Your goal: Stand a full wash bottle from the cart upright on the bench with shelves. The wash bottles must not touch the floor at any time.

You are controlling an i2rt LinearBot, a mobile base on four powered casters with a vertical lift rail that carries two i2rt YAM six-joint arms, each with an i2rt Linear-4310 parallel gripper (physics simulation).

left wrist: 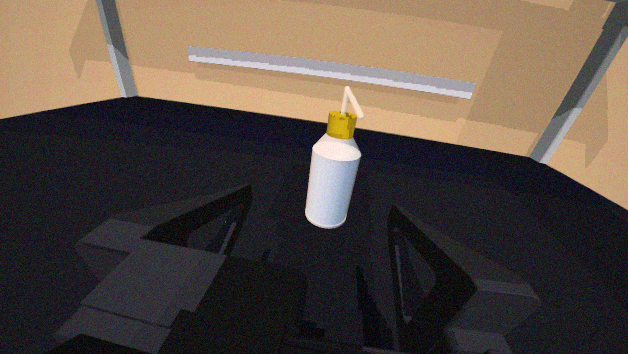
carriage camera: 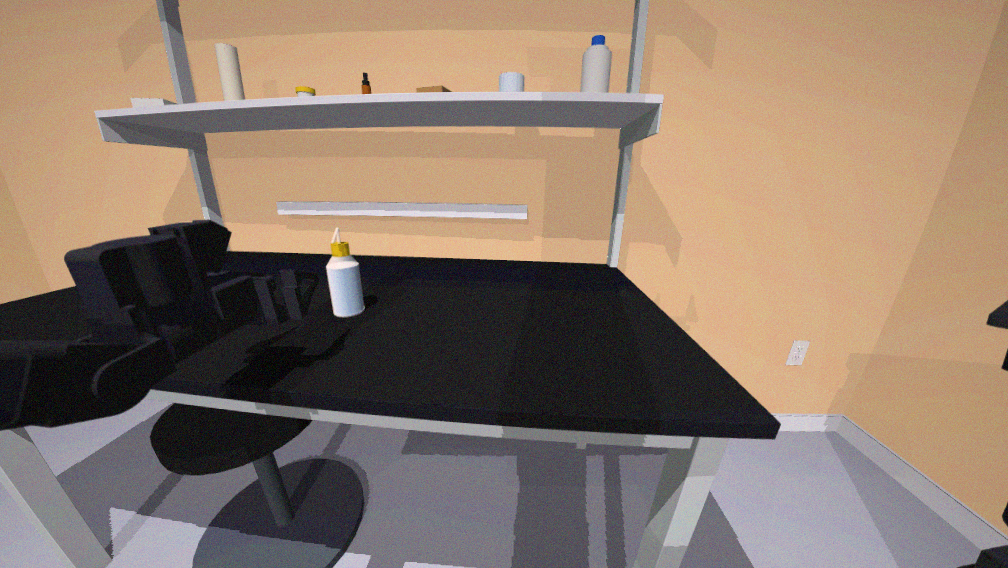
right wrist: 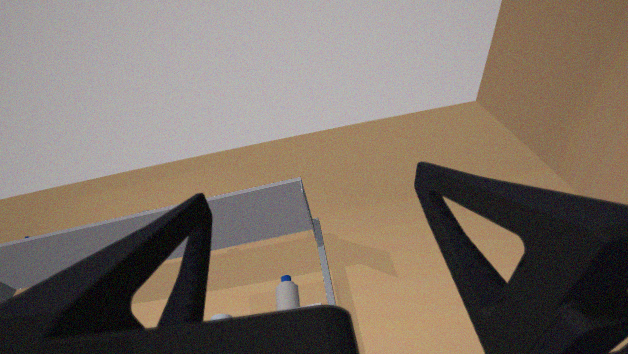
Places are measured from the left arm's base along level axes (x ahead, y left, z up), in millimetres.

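Pixels of known places: left gripper, between the fingertips: (left wrist: pixel 319 201) (carriage camera: pixel 290 276); right gripper, between the fingertips: (right wrist: pixel 313 189).
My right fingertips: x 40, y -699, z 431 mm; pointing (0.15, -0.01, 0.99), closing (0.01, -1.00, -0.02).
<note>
Ahead of a thing's pixels: the offset from my right fingertips to its top centre. "spot": to the spot under its first point.
A wash bottle @(dx +453, dy +665, dz -91 mm) (carriage camera: pixel 346 287) (left wrist: pixel 332 185) with a white body, yellow cap and white bent spout stands upright on the black top of the bench with shelves (carriage camera: pixel 493 352) (left wrist: pixel 90 165). How full it is cannot be told. My left gripper (carriage camera: pixel 299 296) (left wrist: pixel 319 201) is open and low over the bench, to the left of the bottle in the carriage view. In the left wrist view the bottle stands beyond the fingertips, apart from them. My right gripper (right wrist: pixel 313 189) is open and empty, pointing up toward the wall and ceiling. The cart does not show in these views.
The bench's shelf (carriage camera: pixel 395 112) (right wrist: pixel 260 215) holds a blue-capped bottle @(dx +795, dy +106, dz +370 mm) (carriage camera: pixel 596 69) (right wrist: pixel 287 295), a white cup @(dx +830, dy +329, dz +282 mm) (carriage camera: pixel 512 82), a small amber bottle @(dx +819, dy +731, dz +284 mm) (carriage camera: pixel 366 86) and a tall pale cylinder @(dx +848, dy +1142, dz +370 mm) (carriage camera: pixel 229 71). A round black stool (carriage camera: pixel 218 440) stands under the bench's front edge. A rail @(spot: dx +932, dy +688, dz -95 mm) (carriage camera: pixel 402 210) (left wrist: pixel 325 70) runs along the wall.
</note>
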